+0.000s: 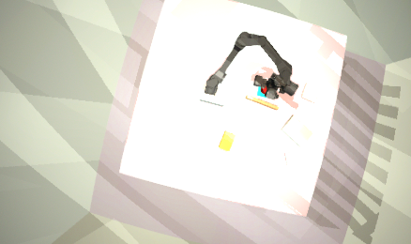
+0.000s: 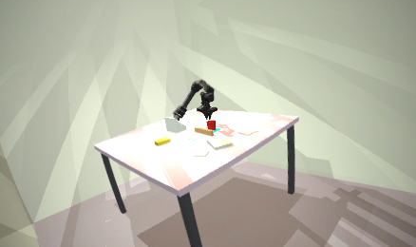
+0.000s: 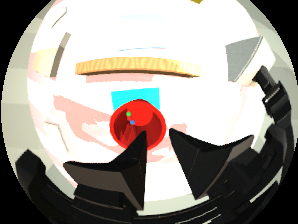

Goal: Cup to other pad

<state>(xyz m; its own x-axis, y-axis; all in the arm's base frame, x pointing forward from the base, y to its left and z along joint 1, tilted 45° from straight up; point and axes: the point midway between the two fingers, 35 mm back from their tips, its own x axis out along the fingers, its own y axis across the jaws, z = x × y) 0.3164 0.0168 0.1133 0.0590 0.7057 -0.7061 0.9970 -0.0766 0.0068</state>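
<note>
Right now the red cup is 5 cm below my gripper tip and 2 cm ahead of it. Also, from my gripper tip: wooden bar 9 cm to the right, 8 cm below, 2 cm ahead; cyan pad 9 cm below, 3 cm ahead; pale blue pad 18 cm to the right, 9 cm below.
</note>
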